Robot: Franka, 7 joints.
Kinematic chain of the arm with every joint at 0, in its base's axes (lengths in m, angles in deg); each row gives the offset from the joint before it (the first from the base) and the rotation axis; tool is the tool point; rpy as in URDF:
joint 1: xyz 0 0 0.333 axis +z
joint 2: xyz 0 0 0 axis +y
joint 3: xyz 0 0 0.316 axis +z
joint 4: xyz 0.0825 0 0 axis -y
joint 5: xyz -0.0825 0 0.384 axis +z
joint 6: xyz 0 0 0 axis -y
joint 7: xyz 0.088 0 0 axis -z
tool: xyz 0 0 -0.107 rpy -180 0 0
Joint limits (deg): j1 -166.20..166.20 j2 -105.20..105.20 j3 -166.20..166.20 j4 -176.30..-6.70 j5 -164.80..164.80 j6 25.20..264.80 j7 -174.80..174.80
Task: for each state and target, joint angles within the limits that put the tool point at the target. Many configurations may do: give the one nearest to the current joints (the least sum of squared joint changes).
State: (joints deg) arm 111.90 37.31 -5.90 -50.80 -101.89 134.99 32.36
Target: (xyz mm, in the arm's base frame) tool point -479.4 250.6 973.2
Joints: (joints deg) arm 139.79 11.22 16.01 -47.21 -101.86 142.69 32.36
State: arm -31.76 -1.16 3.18 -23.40 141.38 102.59 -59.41
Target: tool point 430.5 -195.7 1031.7
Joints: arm -32.14 17.03 2.26 -34.92 139.90 103.58 -59.41
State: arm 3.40 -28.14 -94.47 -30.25 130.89 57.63 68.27
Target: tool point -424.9 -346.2 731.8
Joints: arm 5.74 -51.55 -106.71 -57.02 114.93 25.20 68.27
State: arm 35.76 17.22 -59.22 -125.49 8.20 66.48 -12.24
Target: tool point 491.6 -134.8 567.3
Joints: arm 38.47 -0.12 -56.46 -94.97 10.66 71.05 -12.24
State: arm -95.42 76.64 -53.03 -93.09 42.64 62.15 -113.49
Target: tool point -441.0 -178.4 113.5
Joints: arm -103.17 74.59 -63.87 -102.11 37.99 59.76 -113.49
